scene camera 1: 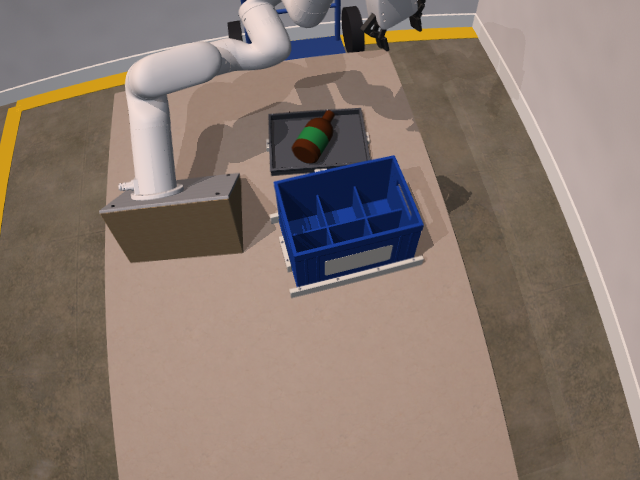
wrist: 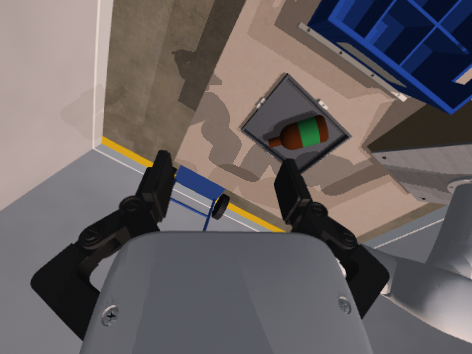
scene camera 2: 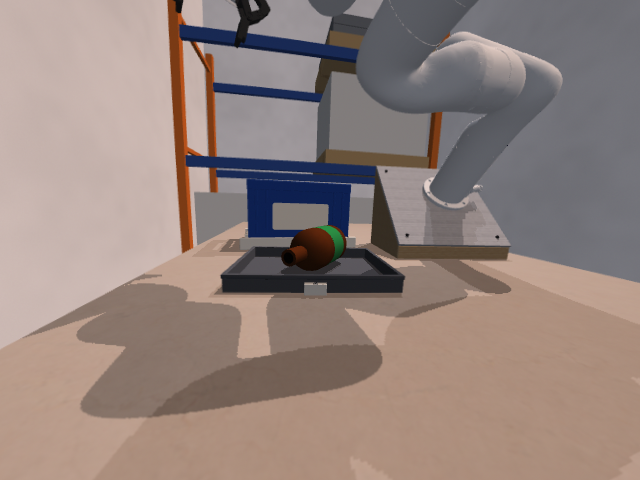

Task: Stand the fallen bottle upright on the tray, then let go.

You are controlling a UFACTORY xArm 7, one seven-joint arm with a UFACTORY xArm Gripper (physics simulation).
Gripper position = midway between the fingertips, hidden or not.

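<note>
The wrist view shows the gripper [wrist: 227,168], and it shows a blue divided crate too, [wrist: 416,54], which scene camera 1 has at [scene camera 1: 335,222]. A dark grey tray appears at [scene camera 2: 260,270], [scene camera 1: 348,145] and [wrist: 289,102], while a brown bottle [scene camera 2: 311,249] is visible at [scene camera 1: 310,144] as well.
</note>
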